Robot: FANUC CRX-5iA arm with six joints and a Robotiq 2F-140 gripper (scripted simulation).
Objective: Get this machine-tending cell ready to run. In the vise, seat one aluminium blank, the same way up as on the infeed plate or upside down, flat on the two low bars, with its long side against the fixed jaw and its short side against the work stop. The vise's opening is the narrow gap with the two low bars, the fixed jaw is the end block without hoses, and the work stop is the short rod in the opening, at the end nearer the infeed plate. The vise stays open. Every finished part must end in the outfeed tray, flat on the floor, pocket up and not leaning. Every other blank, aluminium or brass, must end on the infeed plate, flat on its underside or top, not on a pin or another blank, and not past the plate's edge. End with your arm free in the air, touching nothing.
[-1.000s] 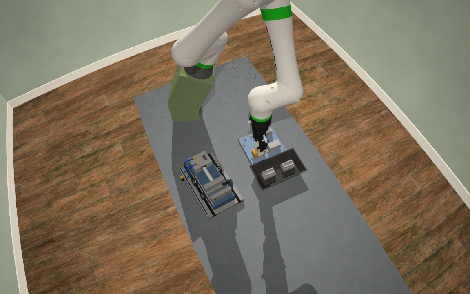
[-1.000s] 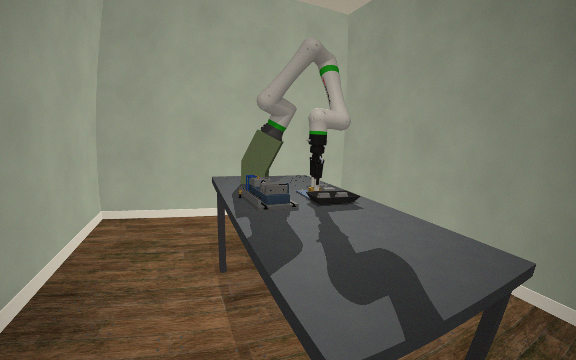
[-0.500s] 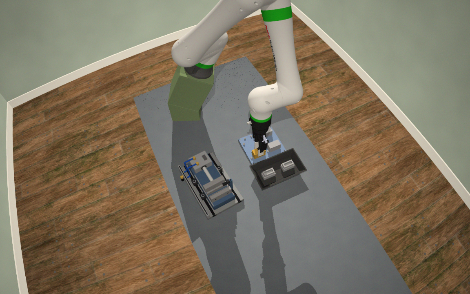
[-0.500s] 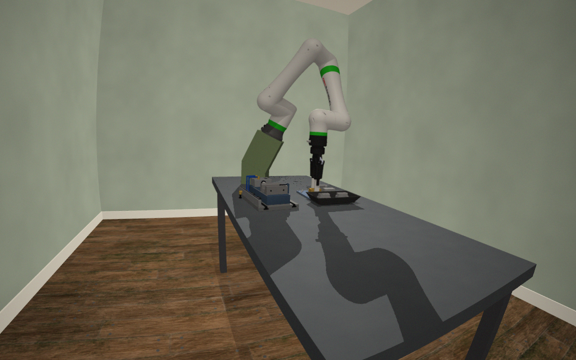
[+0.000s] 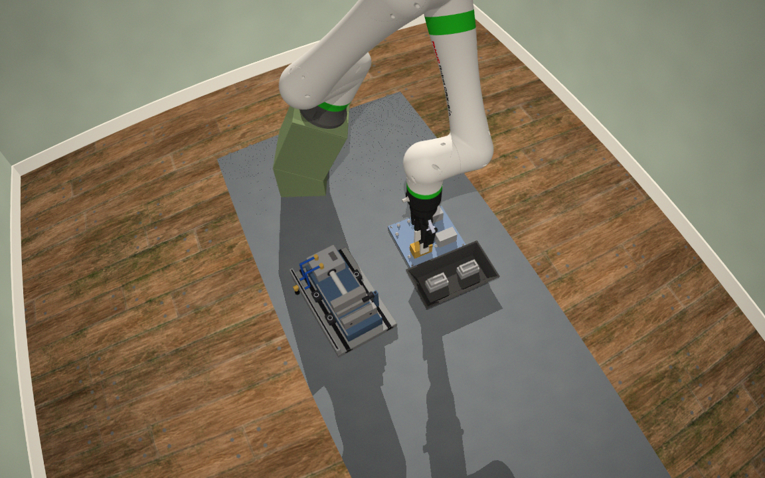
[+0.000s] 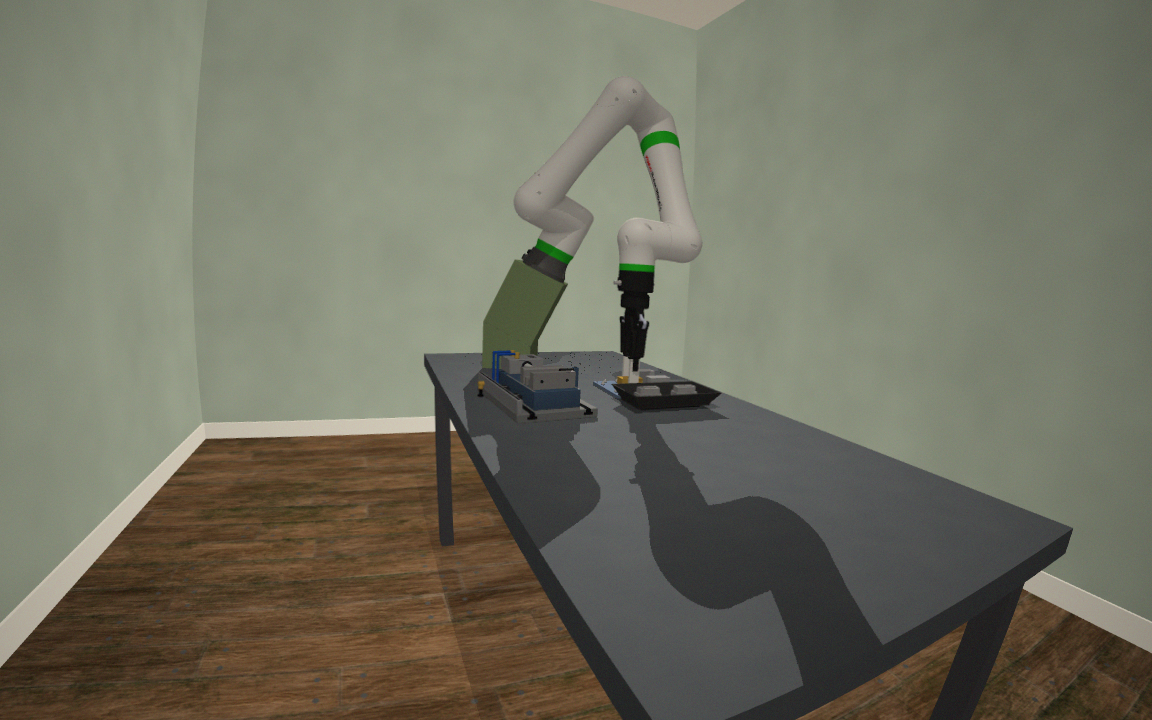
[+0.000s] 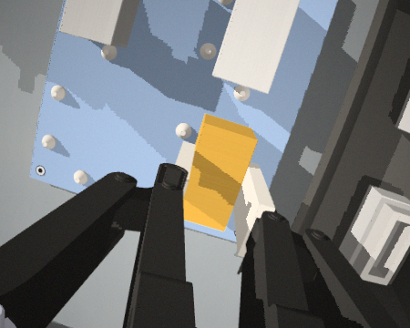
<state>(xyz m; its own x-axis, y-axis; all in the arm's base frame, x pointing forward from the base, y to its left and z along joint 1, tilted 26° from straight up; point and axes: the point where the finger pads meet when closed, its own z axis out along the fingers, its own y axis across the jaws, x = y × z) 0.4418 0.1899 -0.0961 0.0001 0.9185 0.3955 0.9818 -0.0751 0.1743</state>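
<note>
Now: hand 40 mm above the brass blank. Round my hand: infeed plate 60 mm below, 40 mm to the left, 40 mm behind; then work stop rod 220 mm to the right, 120 mm ahead, 20 mm above; then piston rod 280 mm to the right, 40 mm ahead, 10 mm above.
</note>
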